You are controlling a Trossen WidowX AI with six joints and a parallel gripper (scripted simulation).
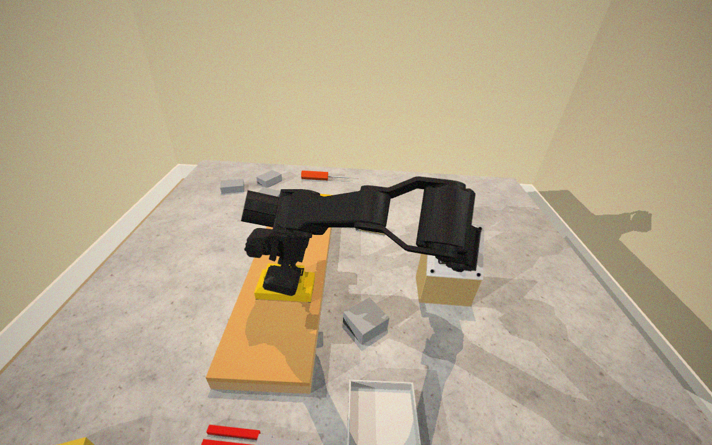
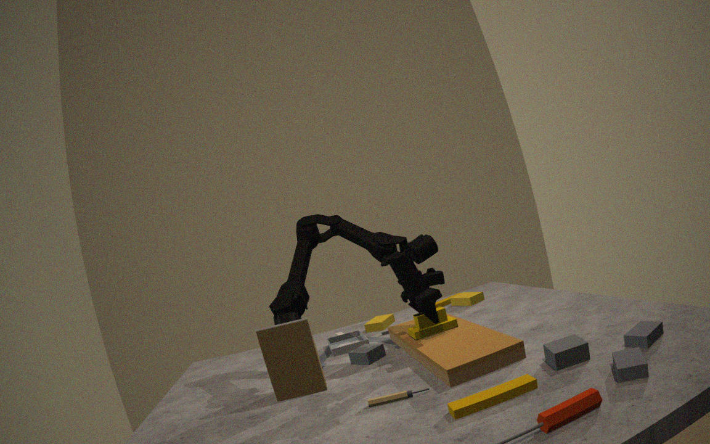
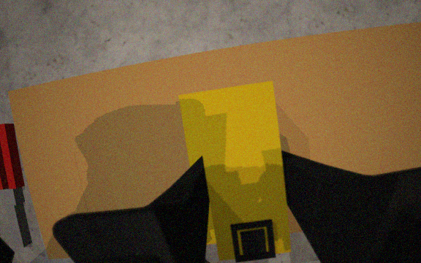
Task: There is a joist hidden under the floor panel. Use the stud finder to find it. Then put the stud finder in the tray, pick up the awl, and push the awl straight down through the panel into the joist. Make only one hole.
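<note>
Now: gripper tip 40 mm past the square light and 30 mm below it. Also, from my gripper tip: white tray (280 mm to the left, 210 mm behind, 50 mm below); wooden-handled awl (280 mm to the right, 190 mm behind, 60 mm below); stud finder (20 mm behind, 20 mm above).
</note>
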